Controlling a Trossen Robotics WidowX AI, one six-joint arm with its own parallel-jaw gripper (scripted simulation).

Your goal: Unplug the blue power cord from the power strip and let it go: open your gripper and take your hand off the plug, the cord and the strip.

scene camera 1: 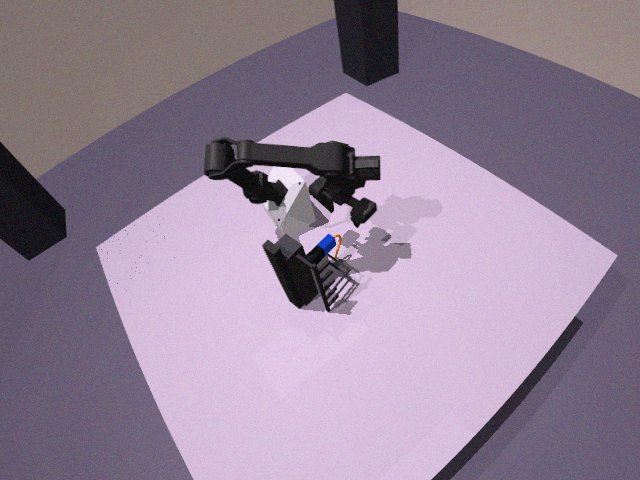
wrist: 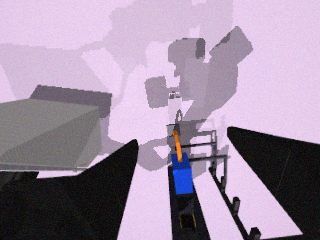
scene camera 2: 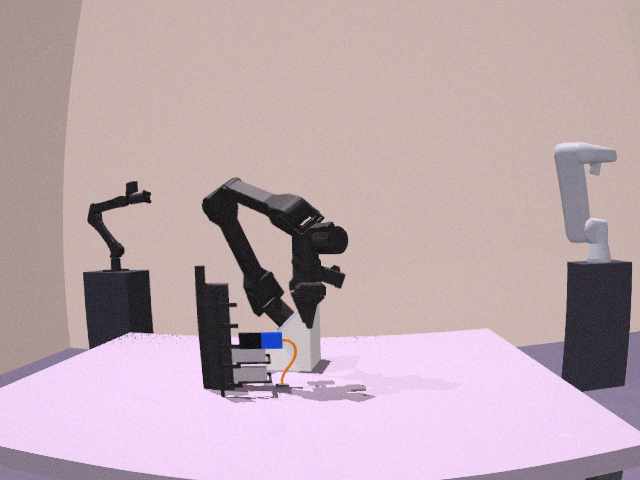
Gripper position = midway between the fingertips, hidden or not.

Note:
The gripper [scene camera 2: 307, 325] is open and holds nothing. Also in view: a blue plug [scene camera 2: 267, 340] and a black power strip [scene camera 2: 208, 287].
The gripper shows as well in scene camera 1 [scene camera 1: 344, 219] and in the wrist view [wrist: 181, 137]. The blue plug is seen too in the wrist view [wrist: 182, 171]. The black power strip also shows in scene camera 1 [scene camera 1: 295, 267].

